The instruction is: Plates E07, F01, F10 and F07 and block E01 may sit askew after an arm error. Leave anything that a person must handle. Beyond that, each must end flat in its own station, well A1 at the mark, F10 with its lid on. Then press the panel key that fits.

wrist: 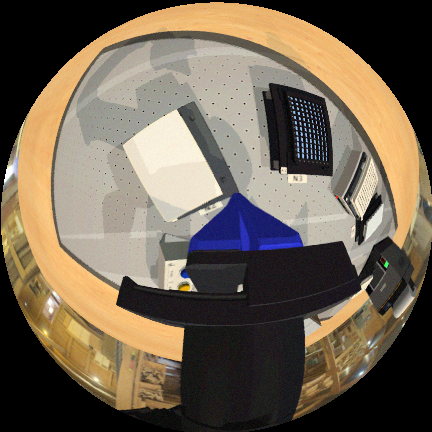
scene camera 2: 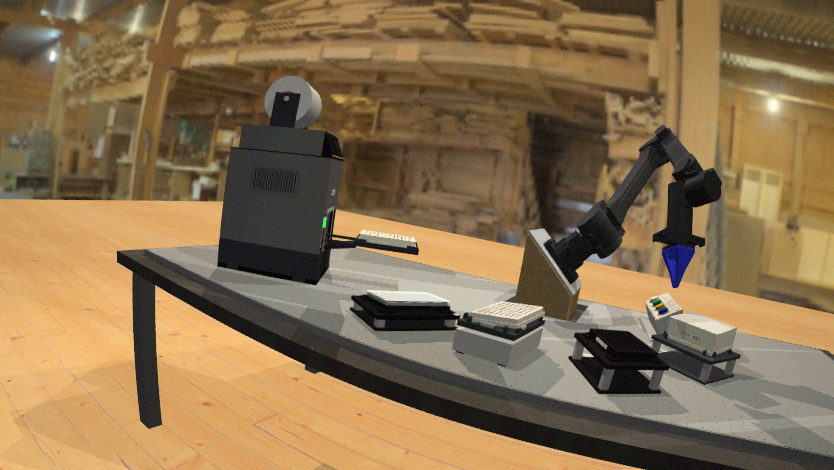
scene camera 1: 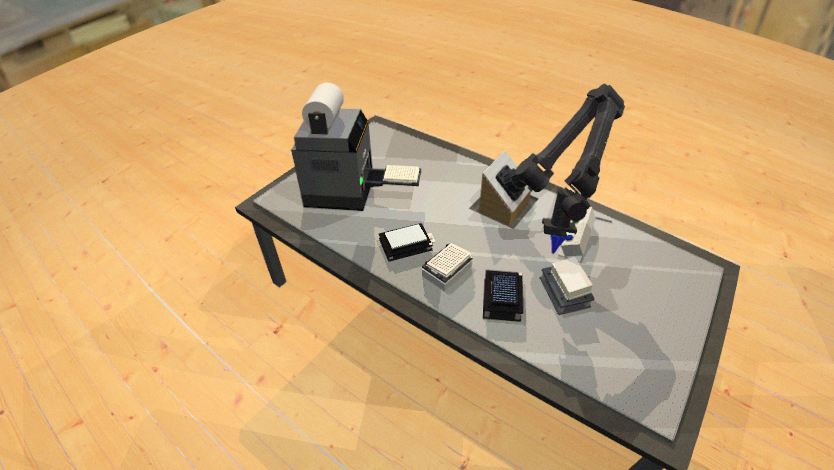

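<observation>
My gripper (scene camera 1: 554, 251) (scene camera 2: 675, 285) (wrist: 236, 198) is shut and empty, pointing down, above the table near the key panel (scene camera 1: 576, 242) (scene camera 2: 670, 298) (wrist: 169, 266), which has green, yellow and blue keys and is partly hidden in the wrist view. A white block (scene camera 1: 572, 279) (scene camera 2: 700, 332) (wrist: 172, 165) lies on a raised grey station. A black plate (scene camera 1: 503, 288) (scene camera 2: 630, 343) (wrist: 310, 129) lies on the black station marked N3. A cream plate (scene camera 1: 448, 259) (scene camera 2: 506, 312) (wrist: 367, 187) and a white-topped plate (scene camera 1: 406, 235) (scene camera 2: 408, 298) look flat. Another cream plate (scene camera 1: 402, 173) (scene camera 2: 386, 235) is on the machine's tray. Plate codes are unreadable.
A tall dark machine (scene camera 1: 332, 175) (scene camera 2: 277, 204) (wrist: 387, 280) with a white roll and a green light stands at the table's far left. The arm's wooden wedge base (scene camera 1: 500, 204) (scene camera 2: 534, 280) stands between the machine and the panel.
</observation>
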